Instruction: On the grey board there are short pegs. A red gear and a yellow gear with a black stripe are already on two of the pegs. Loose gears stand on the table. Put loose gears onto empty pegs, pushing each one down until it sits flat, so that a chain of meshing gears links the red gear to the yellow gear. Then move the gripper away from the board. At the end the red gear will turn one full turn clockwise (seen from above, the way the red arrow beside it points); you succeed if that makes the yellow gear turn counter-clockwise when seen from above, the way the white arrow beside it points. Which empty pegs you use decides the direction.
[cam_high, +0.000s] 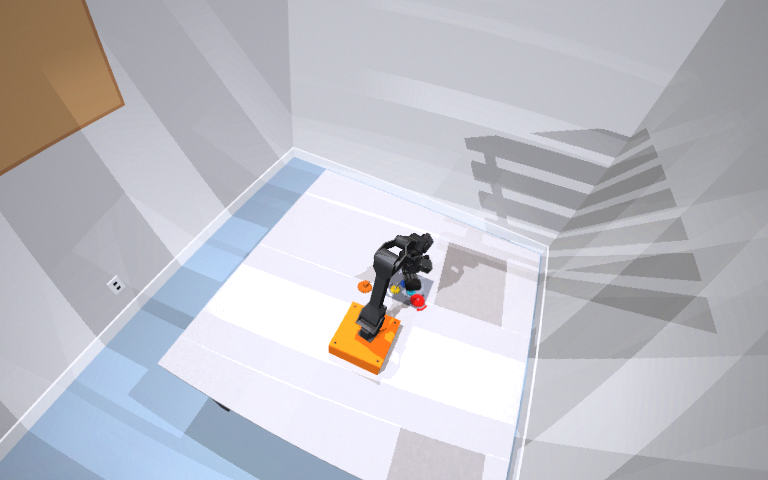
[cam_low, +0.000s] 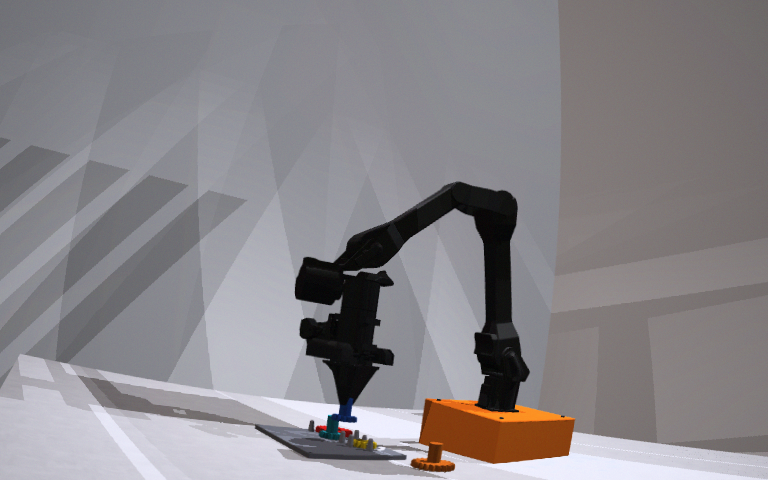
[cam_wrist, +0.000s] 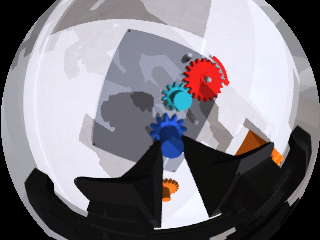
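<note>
Now: gripper tip 1 cm short of the teal gear, 4 cm to the left of it and 5 cm above it. The rest, counted from my gripper tip: yellow gear: 3 cm behind, 3 cm to the left, 6 cm below; then red gear: 1 cm behind, 8 cm to the right, 6 cm below; then blue gear: 1 cm below.
</note>
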